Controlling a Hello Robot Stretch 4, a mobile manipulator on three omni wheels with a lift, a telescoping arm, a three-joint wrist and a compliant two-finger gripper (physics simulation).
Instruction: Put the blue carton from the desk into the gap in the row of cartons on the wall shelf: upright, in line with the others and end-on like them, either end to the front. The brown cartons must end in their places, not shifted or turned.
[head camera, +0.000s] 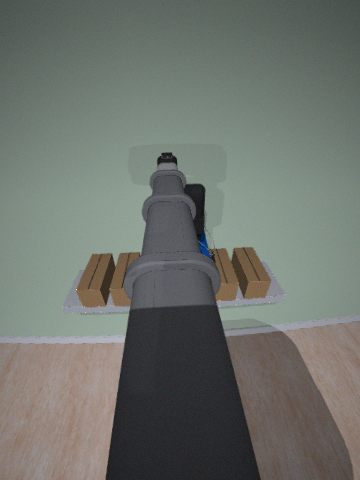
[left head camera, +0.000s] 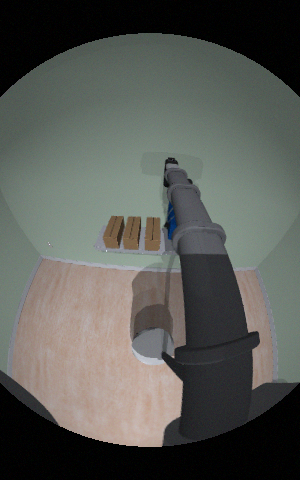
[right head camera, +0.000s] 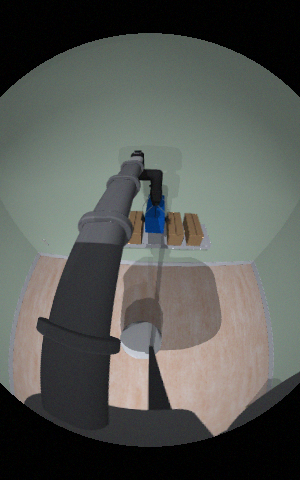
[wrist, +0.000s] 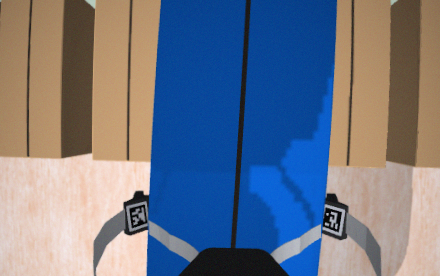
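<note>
My gripper (right head camera: 155, 218) (wrist: 235, 216) is shut on the blue carton (head camera: 204, 245) (left head camera: 170, 230) (right head camera: 155, 226) (wrist: 200, 100), with a fingertip against each long side. The carton is level, end-on and nearly parallel to the row. It hangs above the shelf (head camera: 72, 297) (left head camera: 100, 245) (right head camera: 206, 241), over the gap. In the wrist view it covers the inner edges of the left neighbour (wrist: 112, 90) (right head camera: 136, 230) and the right neighbour (wrist: 370, 90) (right head camera: 175, 230). Its underside and the gap's sides are hidden.
Outer brown cartons (head camera: 97, 280) (left head camera: 114, 232) (left head camera: 132, 233) (head camera: 251, 275) (right head camera: 193, 230) stand end-on on the shelf. The extended arm (head camera: 170, 280) (left head camera: 212, 290) (right head camera: 85, 300) hides part of the row. The green wall is behind the shelf. A round pale top (left head camera: 152, 345) (right head camera: 141, 339) stands lower down.
</note>
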